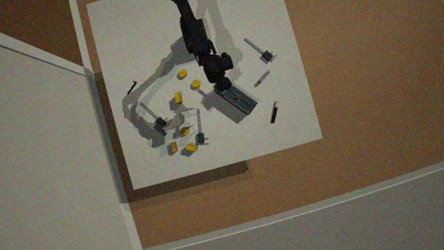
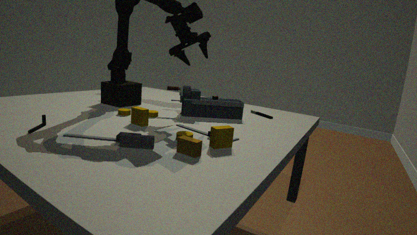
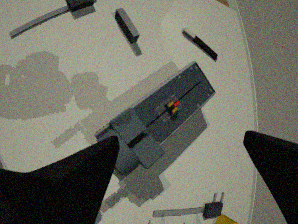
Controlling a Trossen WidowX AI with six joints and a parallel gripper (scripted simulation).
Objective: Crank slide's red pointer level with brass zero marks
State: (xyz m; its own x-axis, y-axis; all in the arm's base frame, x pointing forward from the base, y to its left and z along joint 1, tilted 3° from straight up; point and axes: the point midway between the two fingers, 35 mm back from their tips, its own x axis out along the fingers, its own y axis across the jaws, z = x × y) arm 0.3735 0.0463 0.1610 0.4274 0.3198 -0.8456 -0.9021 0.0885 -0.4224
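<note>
Now: the slide 150 mm below my gripper tip, 80 mm ahead of it and 40 mm to the left of it. Also, from my gripper tip: black l-shaped key 540 mm to the right, 280 mm behind, 220 mm below; then black bar 250 mm ahead, 240 mm to the left, 220 mm below; then brown crank handle 120 mm below, 100 mm behind, 40 mm to the right.
</note>
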